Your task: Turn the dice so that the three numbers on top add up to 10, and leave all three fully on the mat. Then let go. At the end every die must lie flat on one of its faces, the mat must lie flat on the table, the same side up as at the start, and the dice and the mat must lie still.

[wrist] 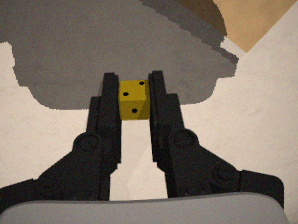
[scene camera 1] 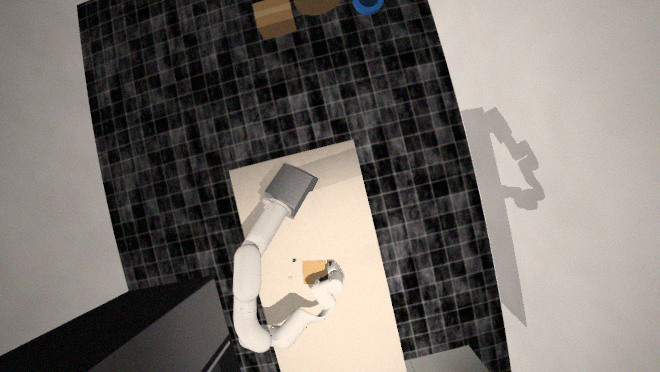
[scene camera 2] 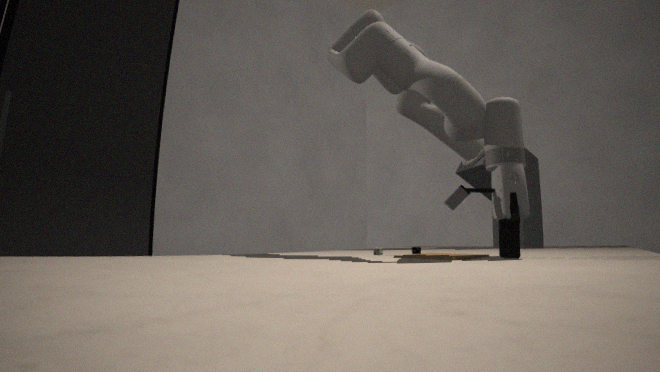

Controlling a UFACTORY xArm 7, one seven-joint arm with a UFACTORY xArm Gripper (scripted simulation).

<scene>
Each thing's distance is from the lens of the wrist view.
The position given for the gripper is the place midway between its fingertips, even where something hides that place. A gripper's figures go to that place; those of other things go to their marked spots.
gripper (wrist: 134, 92): 14 cm
yellow die (wrist: 134, 97): 12 cm
</scene>
